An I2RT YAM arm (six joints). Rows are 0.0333 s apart.
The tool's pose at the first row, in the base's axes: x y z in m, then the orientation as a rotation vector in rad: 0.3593 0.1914 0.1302 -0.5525 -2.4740 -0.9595
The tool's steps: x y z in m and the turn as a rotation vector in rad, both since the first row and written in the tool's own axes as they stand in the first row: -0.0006 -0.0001 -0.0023 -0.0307 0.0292 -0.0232; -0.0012 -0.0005 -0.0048 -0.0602 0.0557 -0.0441; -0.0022 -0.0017 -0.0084 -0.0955 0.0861 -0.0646; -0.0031 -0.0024 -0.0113 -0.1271 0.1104 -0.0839; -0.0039 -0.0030 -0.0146 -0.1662 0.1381 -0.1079; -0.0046 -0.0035 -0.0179 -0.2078 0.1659 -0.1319; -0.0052 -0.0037 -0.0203 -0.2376 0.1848 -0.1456; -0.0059 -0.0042 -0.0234 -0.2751 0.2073 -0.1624; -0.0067 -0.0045 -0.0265 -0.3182 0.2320 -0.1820; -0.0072 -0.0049 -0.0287 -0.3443 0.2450 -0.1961
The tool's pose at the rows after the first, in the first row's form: 0.3603 0.1896 0.1314 -0.5171 -2.4486 -1.0090; 0.3612 0.1874 0.1325 -0.4857 -2.4240 -1.0552; 0.3623 0.1839 0.1338 -0.4541 -2.3924 -1.1079; 0.3634 0.1812 0.1349 -0.4264 -2.3662 -1.1547; 0.3646 0.1783 0.1364 -0.3933 -2.3347 -1.2117; 0.3657 0.1755 0.1379 -0.3607 -2.3006 -1.2709; 0.3667 0.1736 0.1391 -0.3420 -2.2749 -1.3114; 0.3678 0.1709 0.1406 -0.3196 -2.2426 -1.3616; 0.3691 0.1683 0.1421 -0.2940 -2.2054 -1.4185; 0.3698 0.1664 0.1431 -0.2769 -2.1848 -1.4536
